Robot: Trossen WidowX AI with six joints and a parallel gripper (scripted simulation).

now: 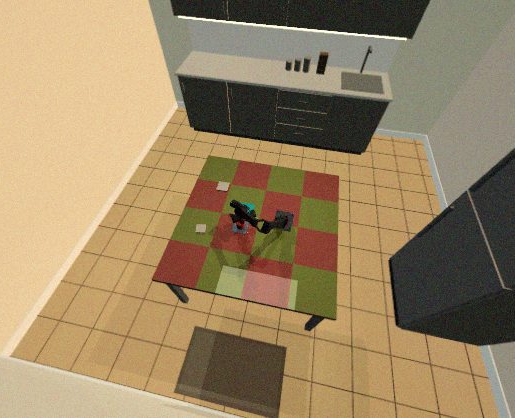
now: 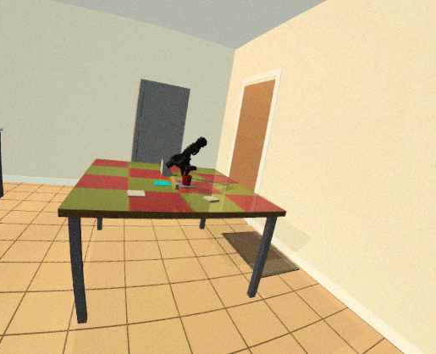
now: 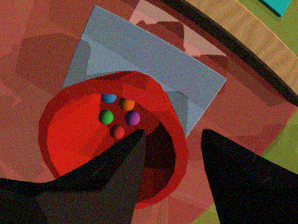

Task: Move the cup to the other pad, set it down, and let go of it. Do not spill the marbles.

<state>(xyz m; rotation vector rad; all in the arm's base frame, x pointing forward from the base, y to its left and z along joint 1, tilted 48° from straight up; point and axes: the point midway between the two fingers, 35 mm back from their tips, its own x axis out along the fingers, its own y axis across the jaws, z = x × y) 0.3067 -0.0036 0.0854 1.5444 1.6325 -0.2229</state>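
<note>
My gripper tip is now 30 mm short of the red cup, 20 mm above it and 10 mm to the right of it. Round my gripper tip: grey-blue pad: 60 mm below, 30 mm ahead, 20 mm to the left; then cyan pad: 170 mm to the right, 60 mm below, 10 mm ahead; then wooden bar: 70 mm to the right, 50 mm below, 20 mm ahead.
</note>
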